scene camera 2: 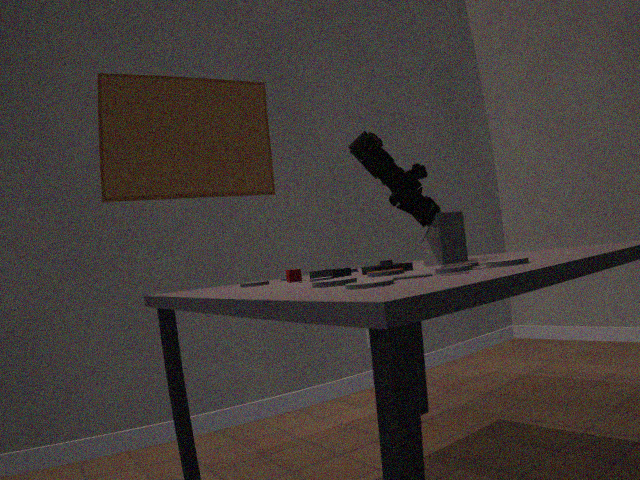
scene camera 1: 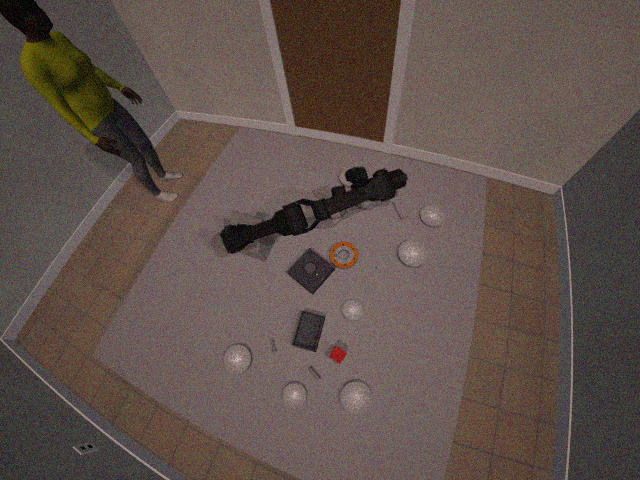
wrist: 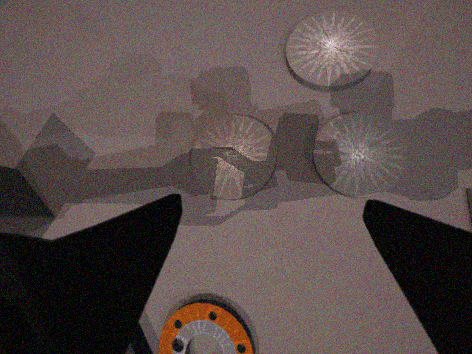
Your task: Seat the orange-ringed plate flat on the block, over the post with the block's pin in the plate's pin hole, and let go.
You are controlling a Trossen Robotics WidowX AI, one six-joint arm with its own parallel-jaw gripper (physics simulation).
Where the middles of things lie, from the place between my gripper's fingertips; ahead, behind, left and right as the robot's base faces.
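With the orange-ringed plate (wrist: 197, 318) as my reference, I find my hand 14 cm above it and 17 cm to the left of it.
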